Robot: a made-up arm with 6 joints.
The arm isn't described. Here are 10 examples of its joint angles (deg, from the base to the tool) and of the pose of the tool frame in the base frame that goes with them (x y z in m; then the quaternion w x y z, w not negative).
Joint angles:
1: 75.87 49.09 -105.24 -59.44 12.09 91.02
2: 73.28 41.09 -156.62 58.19 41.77 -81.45
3: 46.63 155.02 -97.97 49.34 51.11 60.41
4: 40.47 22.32 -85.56 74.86 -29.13 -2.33
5: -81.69 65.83 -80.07 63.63 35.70 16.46
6: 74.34 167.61 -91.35 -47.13 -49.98 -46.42
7: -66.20 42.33 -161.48 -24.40 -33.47 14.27
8: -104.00 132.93 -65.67 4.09 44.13 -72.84
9: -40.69 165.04 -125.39 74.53 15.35 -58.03
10: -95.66 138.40 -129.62 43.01 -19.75 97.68
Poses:
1: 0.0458 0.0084 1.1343 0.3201 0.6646 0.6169 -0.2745
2: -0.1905 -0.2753 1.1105 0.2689 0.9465 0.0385 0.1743
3: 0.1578 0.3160 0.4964 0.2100 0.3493 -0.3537 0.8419
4: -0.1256 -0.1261 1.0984 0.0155 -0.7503 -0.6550 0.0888
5: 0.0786 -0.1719 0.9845 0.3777 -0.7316 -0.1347 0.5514
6: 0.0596 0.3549 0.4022 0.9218 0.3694 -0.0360 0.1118
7: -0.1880 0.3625 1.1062 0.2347 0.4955 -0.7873 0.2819
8: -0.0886 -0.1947 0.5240 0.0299 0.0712 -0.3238 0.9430
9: 0.3873 -0.2888 0.5243 0.0953 -0.3383 -0.1045 0.9303
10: -0.0954 -0.5154 0.8257 0.4302 -0.8907 -0.0654 -0.1314
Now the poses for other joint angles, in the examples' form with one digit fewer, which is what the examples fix.
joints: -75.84 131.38 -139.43 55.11 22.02 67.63
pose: 0.140 -0.454 0.901 0.511 -0.761 -0.332 0.223
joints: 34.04 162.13 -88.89 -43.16 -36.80 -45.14
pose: 0.280 0.201 0.415 0.915 0.245 -0.183 -0.264
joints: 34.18 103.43 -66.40 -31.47 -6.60 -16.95
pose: 0.265 0.158 0.691 0.758 0.293 -0.165 -0.558
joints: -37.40 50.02 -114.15 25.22 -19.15 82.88
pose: -0.090 0.038 1.187 0.161 0.925 0.344 -0.015
